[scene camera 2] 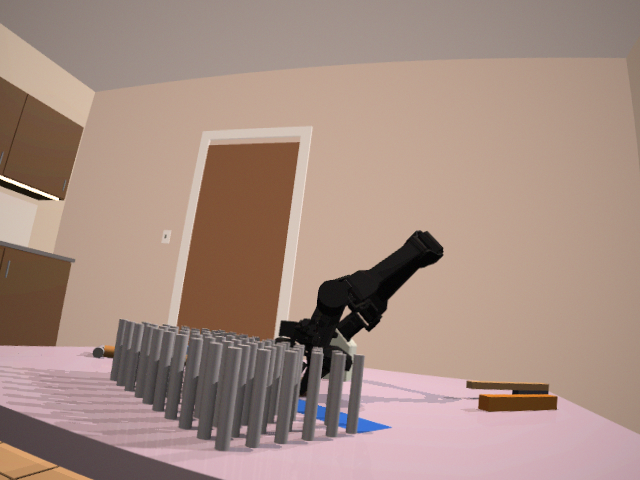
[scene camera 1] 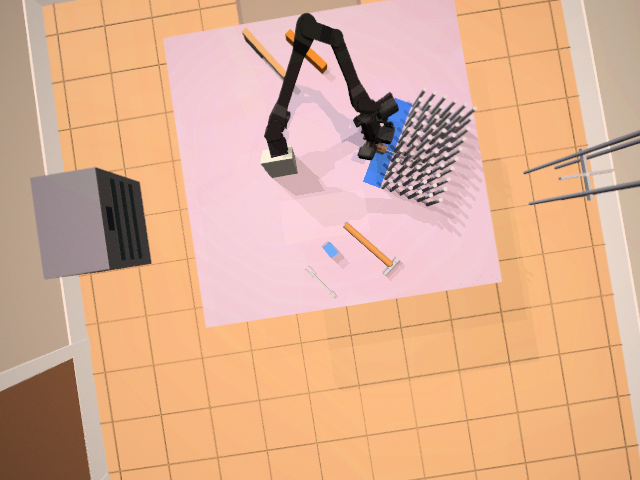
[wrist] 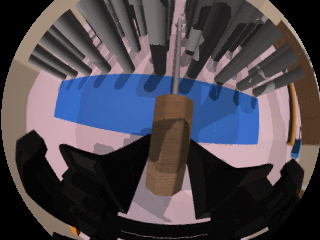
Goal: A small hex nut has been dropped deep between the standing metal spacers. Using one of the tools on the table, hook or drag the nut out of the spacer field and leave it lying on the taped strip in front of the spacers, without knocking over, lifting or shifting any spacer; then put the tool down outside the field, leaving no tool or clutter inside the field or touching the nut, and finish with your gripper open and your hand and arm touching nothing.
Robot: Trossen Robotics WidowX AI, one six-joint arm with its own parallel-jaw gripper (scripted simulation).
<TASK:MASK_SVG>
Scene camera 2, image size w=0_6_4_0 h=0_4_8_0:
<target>my gripper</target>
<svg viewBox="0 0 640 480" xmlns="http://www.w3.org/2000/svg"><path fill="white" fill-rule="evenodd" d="M324 317L312 316L311 318L303 318L299 322L280 321L279 338L275 339L275 345L287 342L290 343L289 348L293 349L293 346L297 345L296 341L298 344L305 346L303 356L306 356L307 364L305 362L302 363L301 373L304 370L305 372L300 382L300 395L307 391L310 358L313 348L323 349L321 379L330 372L332 350L343 351L343 354L347 354L346 371L349 371L352 365L352 358L349 353L340 347L330 345L332 338L338 337L336 332L337 326Z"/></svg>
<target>orange bar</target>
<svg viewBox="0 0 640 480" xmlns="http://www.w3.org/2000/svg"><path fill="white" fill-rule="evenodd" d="M479 395L478 409L488 412L557 410L558 396Z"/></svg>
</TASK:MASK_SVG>
